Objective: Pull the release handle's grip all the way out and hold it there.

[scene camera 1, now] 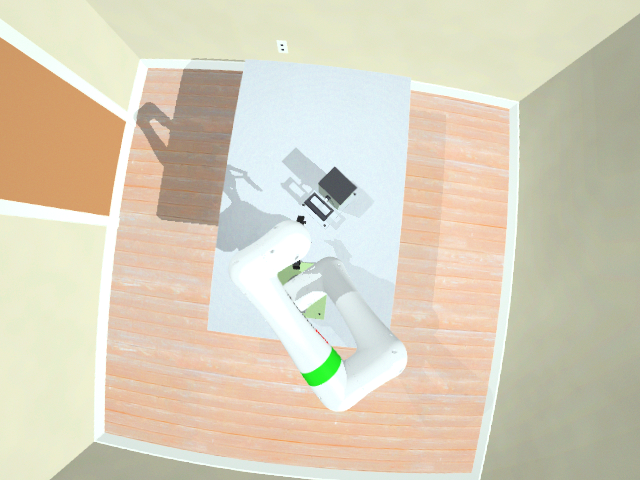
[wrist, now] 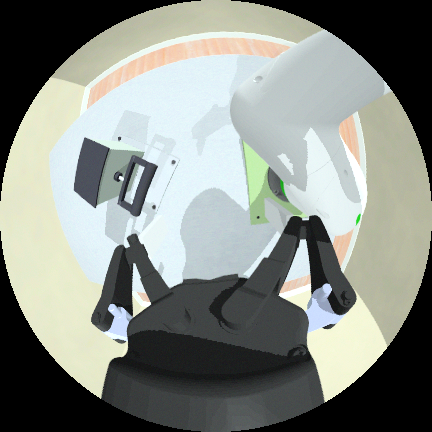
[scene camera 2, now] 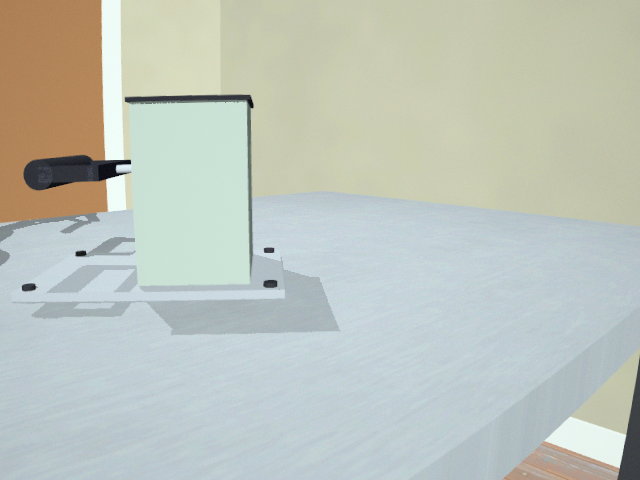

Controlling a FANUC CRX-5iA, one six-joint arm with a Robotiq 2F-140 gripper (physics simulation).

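Note:
The release handle's dark rectangular grip (scene camera 1: pixel 314 211) (scene camera 2: pixel 64 170) (wrist: pixel 145 187) stands out horizontally from one side of a pale green box (scene camera 2: pixel 191 196) with a dark top. A light rod (scene camera 2: pixel 124 168) (wrist: pixel 121 178) shows between grip and box; a short stretch of it is visible. The box stands upright on a thin pale base plate (scene camera 2: pixel 77 296) with dark bolts. My gripper (scene camera 1: pixel 298 242) (wrist: pixel 213 215) is open and empty, its fingers wide apart. In scene camera 1 it is on the robot-base side of the grip, apart from it and partly hidden under the arm. It does not show in scene camera 2.
The pale grey table (scene camera 1: pixel 320 113) (scene camera 2: pixel 413 310) carries the box and the robot's green mounting plate (scene camera 1: pixel 316 308) (wrist: pixel 255 180). The white arm (scene camera 1: pixel 289 304) (wrist: pixel 310 85) folds above the mounting plate. Wooden floor (scene camera 1: pixel 460 206) surrounds much of the table, and a wall (scene camera 1: pixel 336 36) stands behind it.

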